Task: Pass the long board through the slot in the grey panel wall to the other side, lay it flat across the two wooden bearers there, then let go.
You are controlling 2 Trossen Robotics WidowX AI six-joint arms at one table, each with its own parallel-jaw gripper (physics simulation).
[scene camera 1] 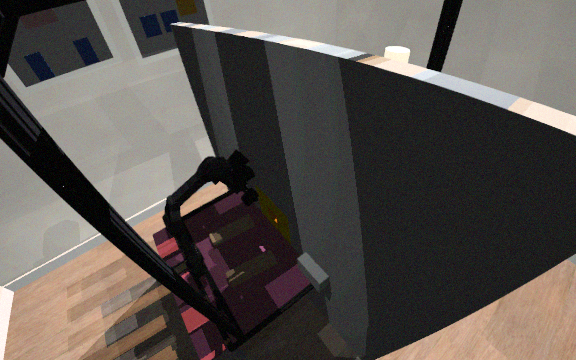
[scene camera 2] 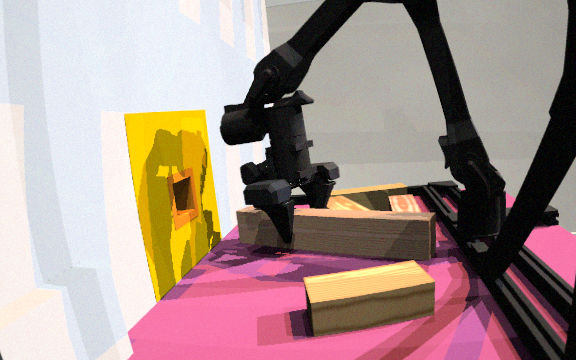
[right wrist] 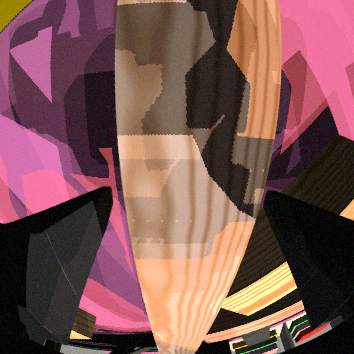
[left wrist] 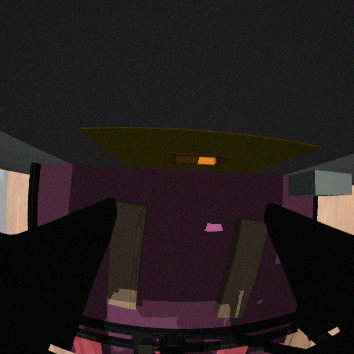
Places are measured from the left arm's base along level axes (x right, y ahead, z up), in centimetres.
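Pixels of known places: left gripper, fingertip midpoint: [left wrist: 194,210]; right gripper, fingertip midpoint: [scene camera 2: 303,234] [right wrist: 191,197]; left arm's base, origin of the base link: [scene camera 1: 199,270] [left wrist: 171,342]; right arm's base, origin of the base link: [scene camera 2: 483,231].
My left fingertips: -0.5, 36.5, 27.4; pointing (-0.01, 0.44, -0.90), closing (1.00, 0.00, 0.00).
Observation:
For each thing: its top centre in the pictures, then the offset to it from my left fingertips, as dx, dy, dz. "spot": a spot on its surface instead.
- long board, middle of its top: [right wrist: 183,311] [scene camera 2: 326,212] -3.6, +31.7, -23.7
- orange-framed slot, surface spot: [scene camera 2: 185,220] spot: +3.5, +12.0, -21.8
- short wooden block, middle of its top: [scene camera 2: 367,280] +18.4, +37.5, -25.5
- orange-grained block, middle of its top: [right wrist: 274,318] [scene camera 2: 404,205] -9.2, +44.2, -24.9
- grey block, surface spot: [left wrist: 332,182] spot: +33.6, +4.3, -19.3
The long board [scene camera 2: 360,234] [right wrist: 165,220] lies on the pink table on the right arm's side, one end toward the wall. My right gripper [scene camera 2: 303,224] [right wrist: 191,197] is open, low over the board near its wall end, one finger on each side. The grey panel wall [scene camera 1: 425,175] [scene camera 2: 75,75] [left wrist: 175,60] has a yellow plate [scene camera 2: 140,150] [left wrist: 150,145] with an orange-framed slot [scene camera 2: 185,220] [left wrist: 206,160]. Beyond it, two wooden bearers, one [scene camera 1: 240,229] [left wrist: 129,250] and the other [scene camera 1: 257,265] [left wrist: 245,265], lie roughly parallel. My left gripper [scene camera 1: 250,196] [left wrist: 194,210] is open and empty, above the bearers' side near the wall.
A short wooden block [scene camera 2: 370,302] lies in front of the board in scene camera 2. Other wooden pieces, one of them an orange-grained block [scene camera 2: 404,203], lie behind it. A grey block [scene camera 1: 312,272] [left wrist: 332,182] juts from the wall near the table's edge on the bearers' side.

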